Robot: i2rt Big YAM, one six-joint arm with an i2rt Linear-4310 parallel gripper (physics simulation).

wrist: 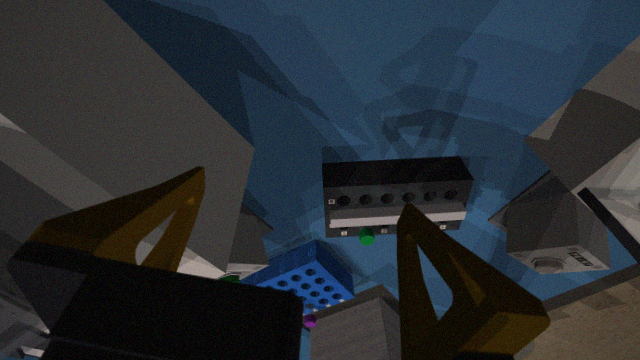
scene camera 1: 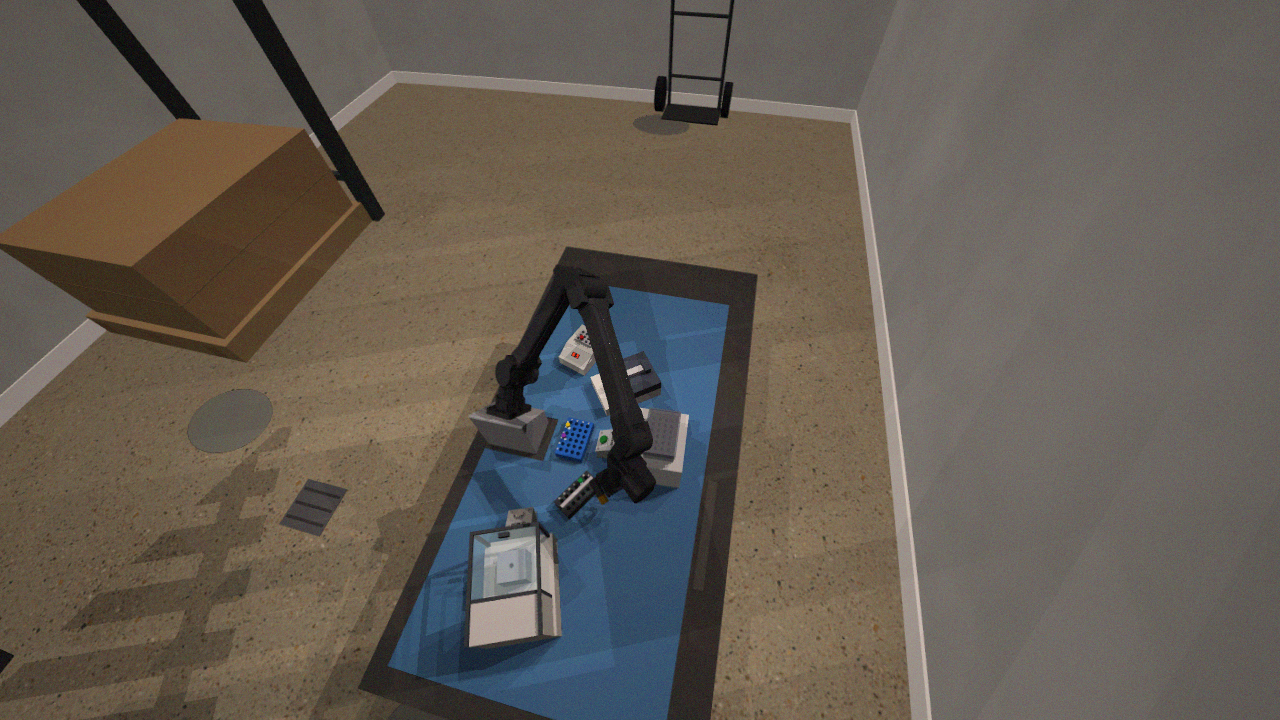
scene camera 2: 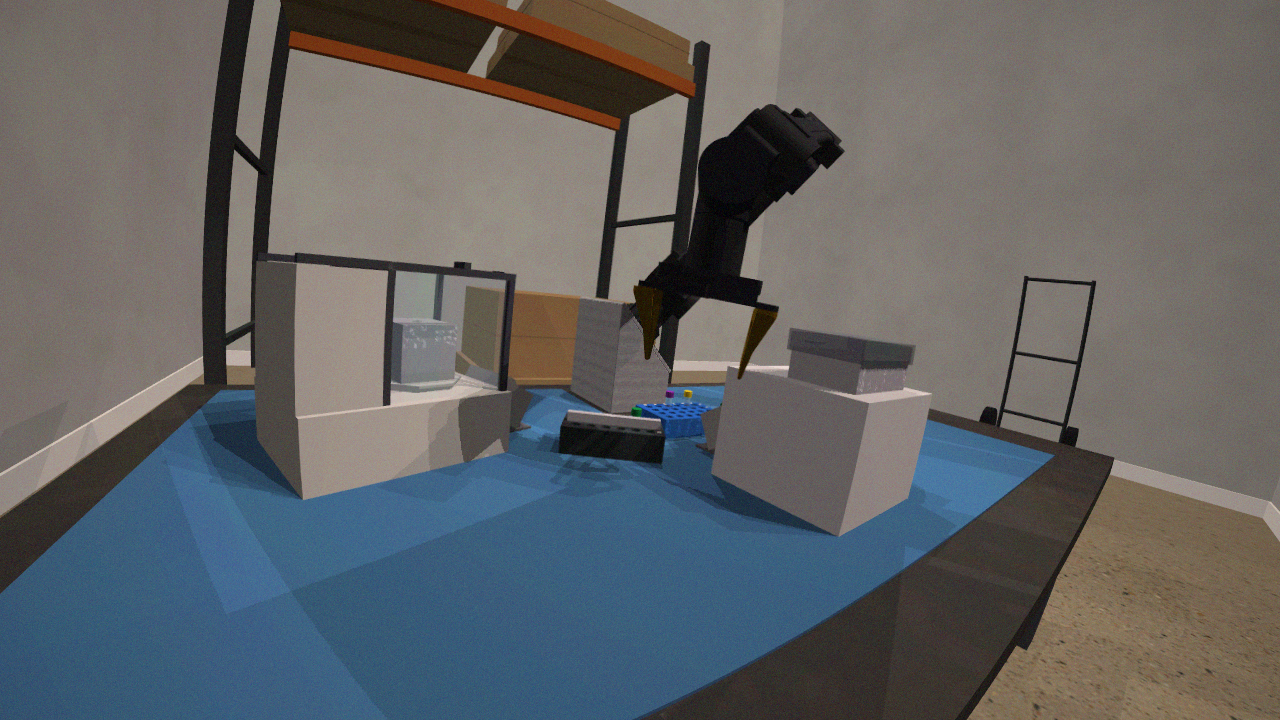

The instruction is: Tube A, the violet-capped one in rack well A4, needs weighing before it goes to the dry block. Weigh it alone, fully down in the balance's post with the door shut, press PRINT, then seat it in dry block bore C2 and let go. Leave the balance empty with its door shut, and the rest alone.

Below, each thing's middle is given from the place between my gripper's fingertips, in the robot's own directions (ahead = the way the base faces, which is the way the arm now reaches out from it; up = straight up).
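The white box with grey top (scene camera 2: 834, 438) sits 4 cm below my hand, 4 cm ahead of it and 17 cm to the left of it. Then there is the balance with glass box (scene camera 2: 366, 370), which I find 2 cm below my hand, 30 cm to the right of it and 16 cm behind it.
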